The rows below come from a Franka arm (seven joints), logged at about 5 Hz.
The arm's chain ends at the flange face. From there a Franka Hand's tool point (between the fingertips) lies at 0.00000 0.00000 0.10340 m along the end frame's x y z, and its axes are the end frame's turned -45 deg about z.
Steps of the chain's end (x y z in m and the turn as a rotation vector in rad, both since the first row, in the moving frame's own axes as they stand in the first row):
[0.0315, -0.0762, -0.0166, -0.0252, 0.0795, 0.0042]
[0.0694, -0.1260, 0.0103, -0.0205, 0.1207, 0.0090]
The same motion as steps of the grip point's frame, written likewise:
[0.0801, -0.0240, -0.0170, -0.0740, 0.0384, 0.0042]
[0.1454, -0.0297, 0.0095, -0.0998, 0.0709, 0.0090]

